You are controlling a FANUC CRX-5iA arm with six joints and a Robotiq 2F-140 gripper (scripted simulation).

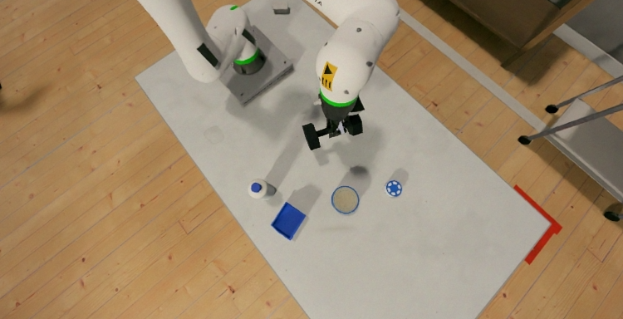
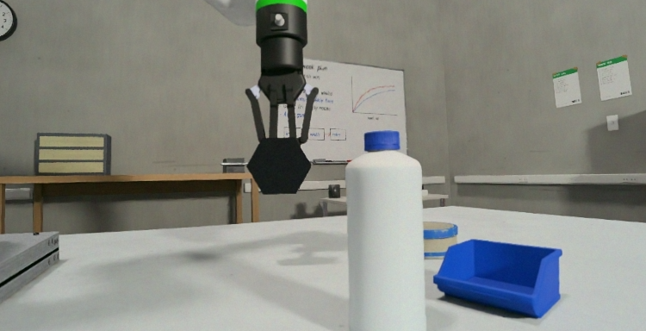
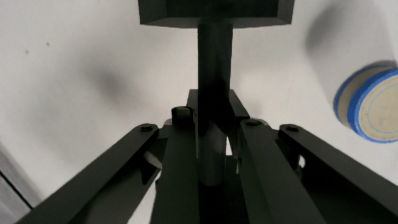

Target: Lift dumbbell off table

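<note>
The black dumbbell is right at my hand. Also, from my hand: blue bin (310 mm to the right, 140 mm ahead, 130 mm below).
</note>
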